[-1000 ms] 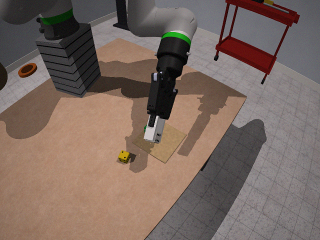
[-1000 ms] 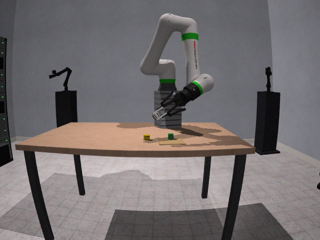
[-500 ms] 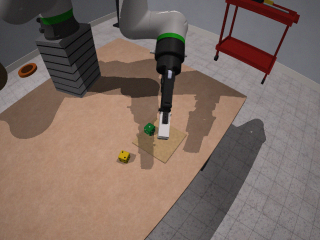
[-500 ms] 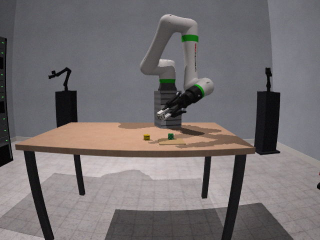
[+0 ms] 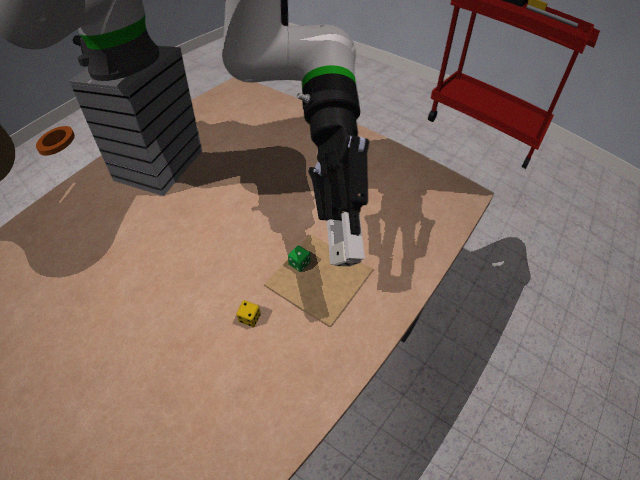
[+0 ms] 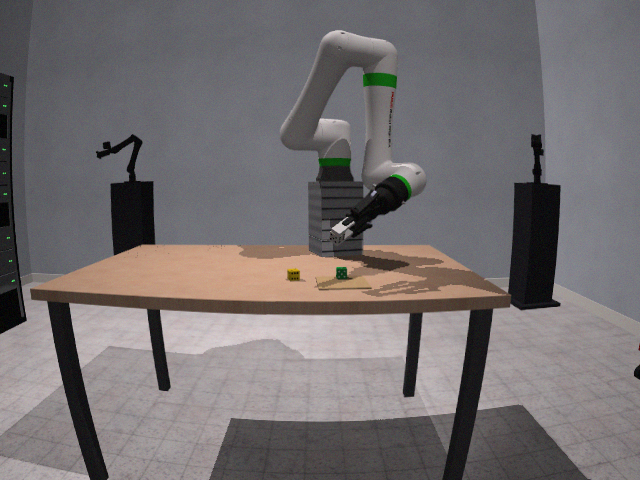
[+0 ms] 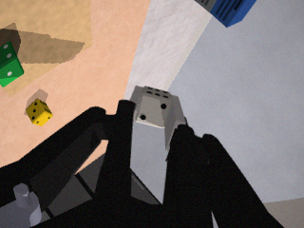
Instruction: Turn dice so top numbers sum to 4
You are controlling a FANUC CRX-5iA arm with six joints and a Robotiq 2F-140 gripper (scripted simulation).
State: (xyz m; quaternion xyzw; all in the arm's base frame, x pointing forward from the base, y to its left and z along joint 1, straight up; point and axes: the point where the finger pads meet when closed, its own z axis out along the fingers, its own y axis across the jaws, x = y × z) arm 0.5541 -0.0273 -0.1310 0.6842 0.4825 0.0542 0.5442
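The green die lies 13 cm below my hand, 9 cm behind it and 1 cm to the left of it. From my hand the other things lie so: white die: 1 cm to the right, 1 cm below, 1 cm ahead; then yellow die: 14 cm below, 13 cm to the right, 9 cm behind; then tan mat: 15 cm below, 5 cm behind, 1 cm to the left.
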